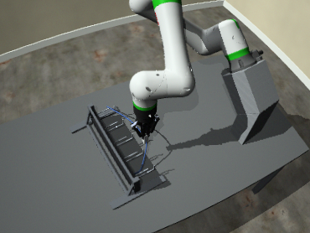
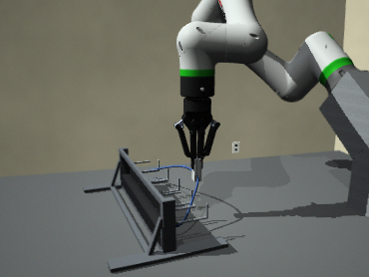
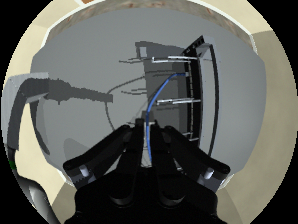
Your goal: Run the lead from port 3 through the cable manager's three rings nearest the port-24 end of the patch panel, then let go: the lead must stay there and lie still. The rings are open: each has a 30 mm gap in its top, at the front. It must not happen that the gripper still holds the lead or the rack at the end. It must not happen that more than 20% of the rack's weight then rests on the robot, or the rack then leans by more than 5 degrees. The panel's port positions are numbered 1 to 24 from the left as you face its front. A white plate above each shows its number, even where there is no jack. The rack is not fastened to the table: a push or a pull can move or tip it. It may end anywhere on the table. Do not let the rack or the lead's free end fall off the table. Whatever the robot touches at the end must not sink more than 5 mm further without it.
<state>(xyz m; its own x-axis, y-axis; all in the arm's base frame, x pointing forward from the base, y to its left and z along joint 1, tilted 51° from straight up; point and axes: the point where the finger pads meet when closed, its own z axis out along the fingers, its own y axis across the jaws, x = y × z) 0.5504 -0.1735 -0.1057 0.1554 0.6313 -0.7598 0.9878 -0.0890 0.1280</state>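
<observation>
My gripper is now 14 cm short of the rack, 8 cm to the left of it and 8 cm above it.
</observation>
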